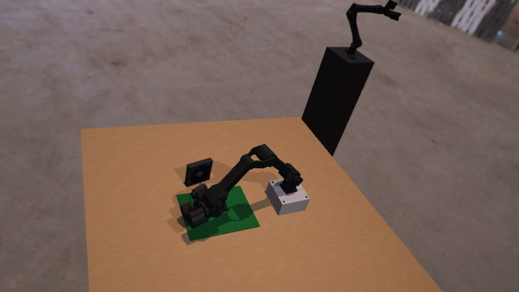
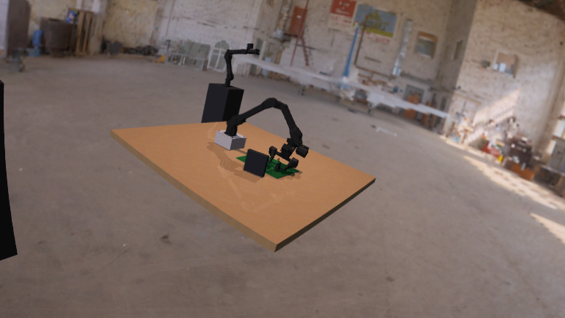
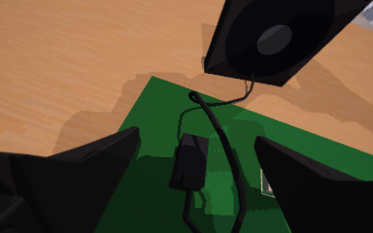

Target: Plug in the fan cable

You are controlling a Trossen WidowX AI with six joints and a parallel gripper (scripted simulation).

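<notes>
My gripper tip is now 20 mm to the right of the black plug and 10 mm above it. From my gripper tip the other things lie so: black fan 60 mm behind, 120 mm to the right, 30 mm above; then green board 80 mm behind, 60 mm to the left, 50 mm below.
</notes>
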